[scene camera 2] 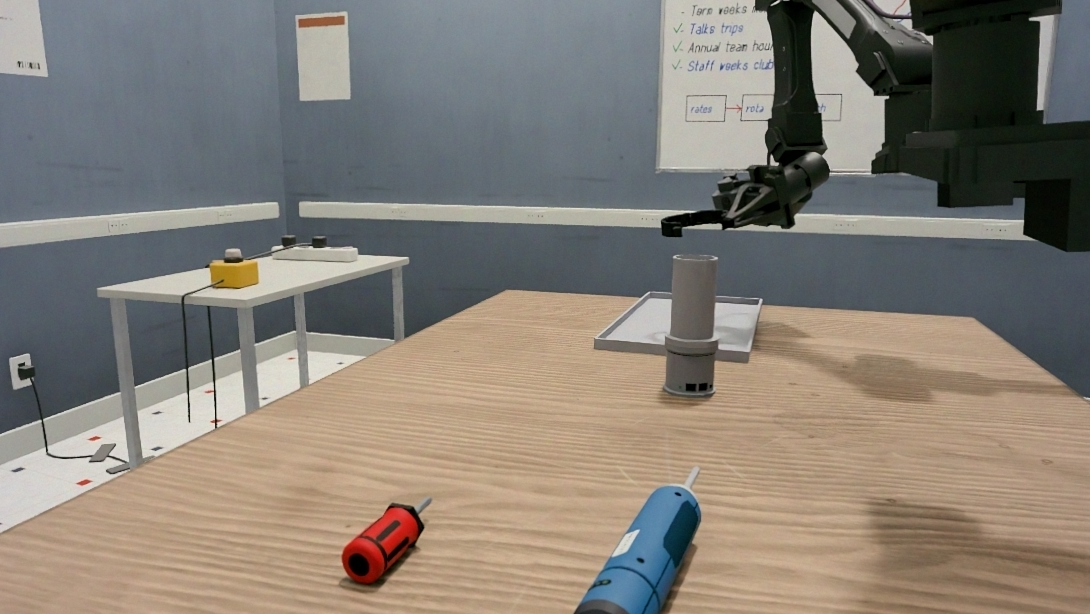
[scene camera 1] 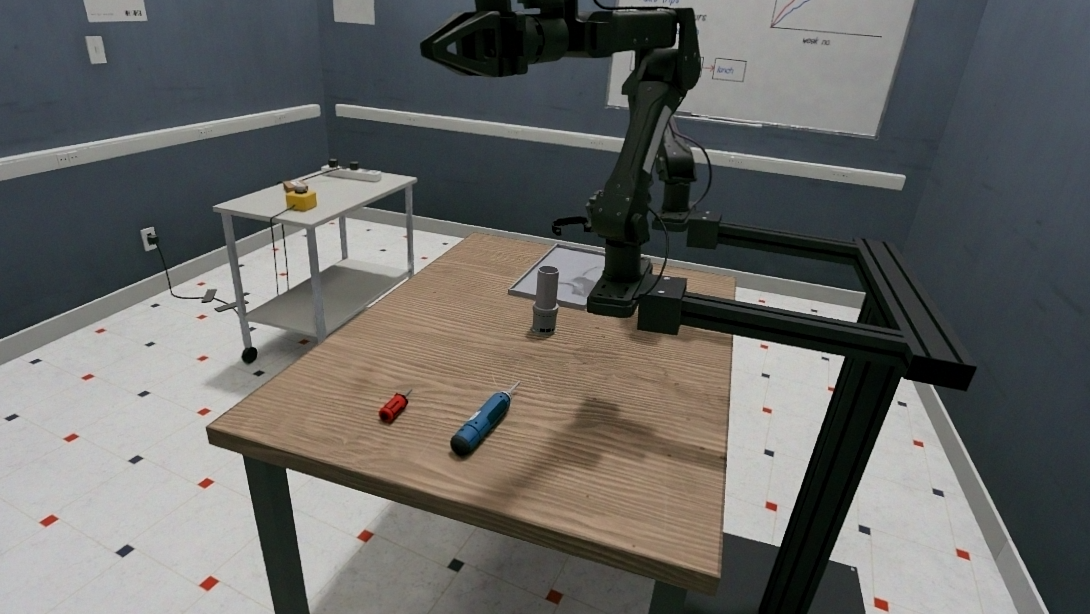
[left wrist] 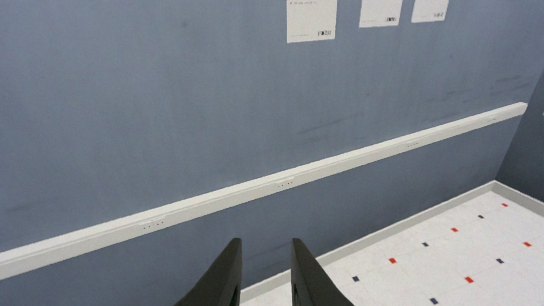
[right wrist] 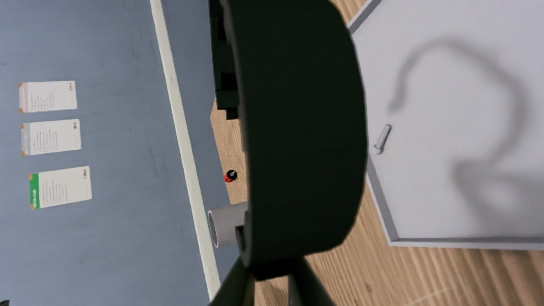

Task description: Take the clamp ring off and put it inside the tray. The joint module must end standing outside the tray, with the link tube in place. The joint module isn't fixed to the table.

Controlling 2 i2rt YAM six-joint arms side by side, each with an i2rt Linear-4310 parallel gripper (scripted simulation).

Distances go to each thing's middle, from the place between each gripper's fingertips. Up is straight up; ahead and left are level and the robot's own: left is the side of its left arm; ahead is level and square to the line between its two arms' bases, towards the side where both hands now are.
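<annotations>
My right hand (scene camera 2: 729, 223) is 60 mm short of the dark clamp ring (scene camera 2: 674, 229), 10 mm to the left of it and 10 mm above it. Counted from my right hand, the grey tray (scene camera 2: 641, 329) is 70 mm ahead, 70 mm to the right and 180 mm below. The grey link tube (scene camera 2: 694, 278) is 280 mm to the left of my right hand, 10 mm ahead of it and 70 mm below it, and the grey joint module (scene camera 2: 690, 372) is 280 mm to the left of my right hand, 10 mm ahead of it and 150 mm below it. Going by its middle, the grey link tube is nearer to my right hand than to my left hand.
My left hand (scene camera 1: 427, 49) is a good way short of the red screwdriver (scene camera 2: 373, 551), a good way to the left of it and far above it. Counted from my left hand, the dark clamp ring is 940 mm to the right, 480 mm below and 140 mm ahead. The grey link tube is 640 mm to the right of my left hand, 550 mm below it and 90 mm ahead of it, while the grey joint module is 640 mm to the right of my left hand, 630 mm below it and 90 mm ahead of it.
</annotations>
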